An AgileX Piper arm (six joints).
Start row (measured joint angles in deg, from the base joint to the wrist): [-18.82 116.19 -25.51 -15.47 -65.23 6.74]
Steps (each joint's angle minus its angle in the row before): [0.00 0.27 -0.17 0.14 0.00 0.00]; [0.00 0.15 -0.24 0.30 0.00 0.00]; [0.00 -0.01 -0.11 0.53 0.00 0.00]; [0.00 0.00 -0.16 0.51 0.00 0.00]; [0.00 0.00 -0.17 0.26 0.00 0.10]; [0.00 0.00 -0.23 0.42 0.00 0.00]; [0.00 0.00 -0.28 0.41 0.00 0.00]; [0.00 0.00 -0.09 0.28 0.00 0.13]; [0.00 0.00 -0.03 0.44 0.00 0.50]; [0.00 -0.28 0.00 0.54 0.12 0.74]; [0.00 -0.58 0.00 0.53 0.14 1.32]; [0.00 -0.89 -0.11 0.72 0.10 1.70]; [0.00 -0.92 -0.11 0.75 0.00 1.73]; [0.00 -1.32 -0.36 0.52 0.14 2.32]
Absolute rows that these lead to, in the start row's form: [-18.82 116.46 -25.68 -15.33 -65.23 6.74]; [-18.82 116.61 -25.92 -15.03 -65.23 6.74]; [-18.82 116.60 -26.03 -14.50 -65.23 6.74]; [-18.82 116.60 -26.19 -13.99 -65.23 6.74]; [-18.82 116.60 -26.36 -13.73 -65.23 6.84]; [-18.82 116.60 -26.59 -13.31 -65.23 6.84]; [-18.82 116.60 -26.87 -12.90 -65.23 6.84]; [-18.82 116.60 -26.96 -12.62 -65.23 6.97]; [-18.82 116.60 -26.99 -12.18 -65.23 7.47]; [-18.82 116.32 -26.99 -11.64 -65.11 8.21]; [-18.82 115.74 -26.99 -11.11 -64.97 9.53]; [-18.82 114.85 -27.10 -10.39 -64.87 11.23]; [-18.82 113.93 -27.21 -9.64 -64.87 12.96]; [-18.82 112.61 -27.57 -9.12 -64.73 15.28]
